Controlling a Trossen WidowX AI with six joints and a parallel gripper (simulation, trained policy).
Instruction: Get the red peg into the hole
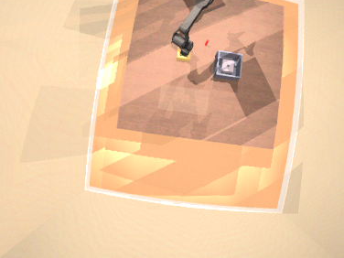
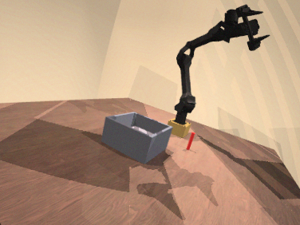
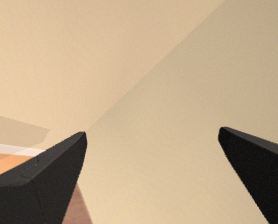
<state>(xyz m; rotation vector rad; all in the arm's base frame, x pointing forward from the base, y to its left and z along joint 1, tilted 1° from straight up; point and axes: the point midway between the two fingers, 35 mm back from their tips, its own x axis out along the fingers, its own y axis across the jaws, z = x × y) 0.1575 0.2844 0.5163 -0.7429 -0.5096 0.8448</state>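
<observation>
My gripper tip is now 30 mm past the red peg, 180 mm to the left of it and 550 mm above it. From my gripper tip the other things lie so: grey box (170 mm ahead, 320 mm to the right, 560 mm below); pale plate (170 mm ahead, 320 mm to the right, 540 mm below).
</observation>
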